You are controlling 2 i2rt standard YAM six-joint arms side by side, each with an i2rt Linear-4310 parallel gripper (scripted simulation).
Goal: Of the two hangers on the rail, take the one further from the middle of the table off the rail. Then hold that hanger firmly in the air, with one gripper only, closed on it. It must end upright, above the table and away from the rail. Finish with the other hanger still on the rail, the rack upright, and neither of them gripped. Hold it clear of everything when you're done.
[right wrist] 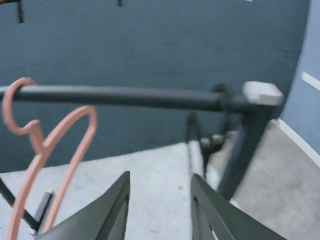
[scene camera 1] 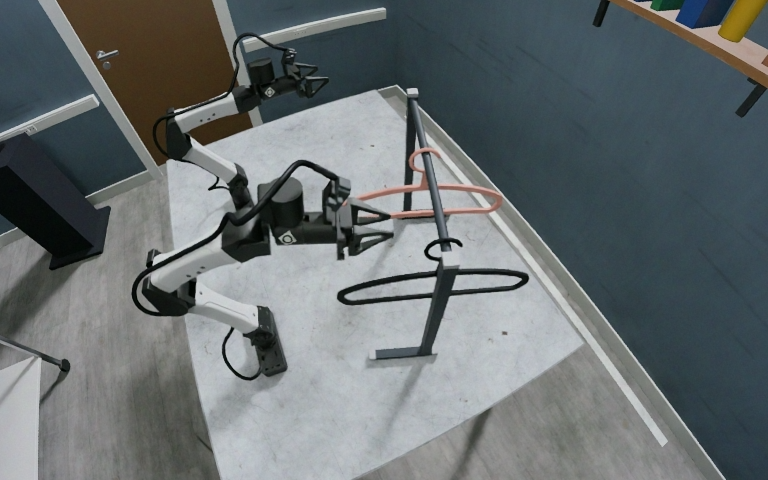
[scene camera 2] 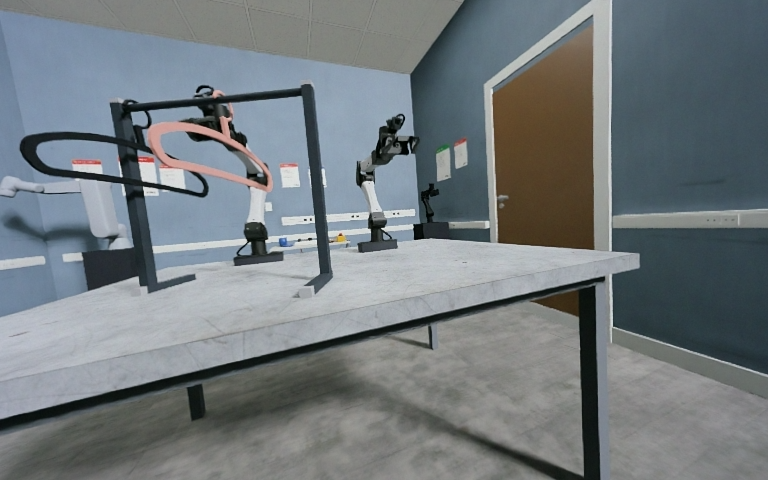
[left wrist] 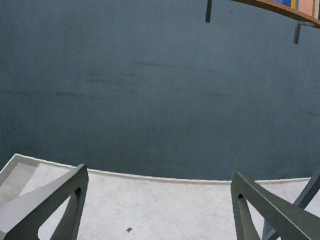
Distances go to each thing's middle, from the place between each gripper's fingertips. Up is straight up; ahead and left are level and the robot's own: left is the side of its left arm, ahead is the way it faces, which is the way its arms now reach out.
Right now the black hanger (scene camera 1: 428, 274) is 80 mm ahead of my right hand (scene camera 1: 392, 226), 70 mm to the right of it and 90 mm below it.
Now: the black hanger 60 mm ahead of my left hand (scene camera 1: 323, 73), 750 mm to the right of it and 40 mm below it.
